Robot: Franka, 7 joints.
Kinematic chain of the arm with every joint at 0, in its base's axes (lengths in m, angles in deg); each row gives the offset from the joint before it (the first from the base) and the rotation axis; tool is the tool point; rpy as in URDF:
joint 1: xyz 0 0 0.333 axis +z
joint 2: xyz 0 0 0 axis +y
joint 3: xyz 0 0 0.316 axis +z
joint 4: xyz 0.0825 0 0 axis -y
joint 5: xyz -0.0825 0 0.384 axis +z
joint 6: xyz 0 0 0 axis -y
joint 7: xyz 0.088 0 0 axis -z
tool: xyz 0 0 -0.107 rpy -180 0 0
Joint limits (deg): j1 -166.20..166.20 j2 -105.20..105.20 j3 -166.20..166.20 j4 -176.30..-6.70 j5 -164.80..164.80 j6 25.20..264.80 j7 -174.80..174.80
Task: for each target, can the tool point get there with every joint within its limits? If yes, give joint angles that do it. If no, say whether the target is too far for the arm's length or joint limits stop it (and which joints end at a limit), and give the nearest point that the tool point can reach.
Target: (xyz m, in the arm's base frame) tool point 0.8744 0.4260 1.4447
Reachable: no: too far | nearest point 0.5078 0.2474 0.9787 | short by 0.619 m
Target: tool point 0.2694 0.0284 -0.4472
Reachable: no: joint limits stop it (at a limit: joint 2) | nearest point 0.2711 0.0286 -0.3607 | short by 0.087 m
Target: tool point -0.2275 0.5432 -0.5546
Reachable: no: too far | nearest point -0.1892 0.4516 -0.3191 | short by 0.256 m
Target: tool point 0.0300 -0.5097 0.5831
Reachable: yes | joints -3.15 31.15 -107.14 -96.25 34.21 70.42 110.21
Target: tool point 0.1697 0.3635 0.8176
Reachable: yes | joints -14.34 -21.06 73.08 -95.99 61.38 243.89 -13.95
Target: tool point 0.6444 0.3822 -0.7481
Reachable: no: too far | nearest point 0.4504 0.2671 -0.3033 | short by 0.499 m
